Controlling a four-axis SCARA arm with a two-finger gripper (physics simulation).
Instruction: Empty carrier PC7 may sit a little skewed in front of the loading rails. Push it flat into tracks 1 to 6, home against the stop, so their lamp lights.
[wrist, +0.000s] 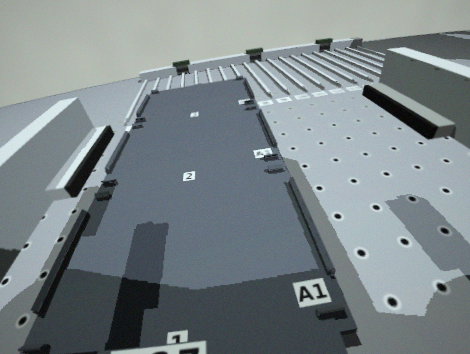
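The dark grey carrier PC7 lies flat, running from the bottom of the wrist view toward the rails. It looks roughly in line with them; a small skew cannot be judged. Its far end is among the near parts of the left loading rails. Bare rail lengths show between that end and the pale stop bar. Dark green-topped blocks stand along the bar; no lit lamp can be made out. My gripper is open, its fingers wide apart on either side above the carrier, touching nothing visible.
More rails fan out to the right behind a row of small number labels. A perforated deck plate lies right of the carrier, with another strip of it at left. Finger shadows fall on the carrier and deck.
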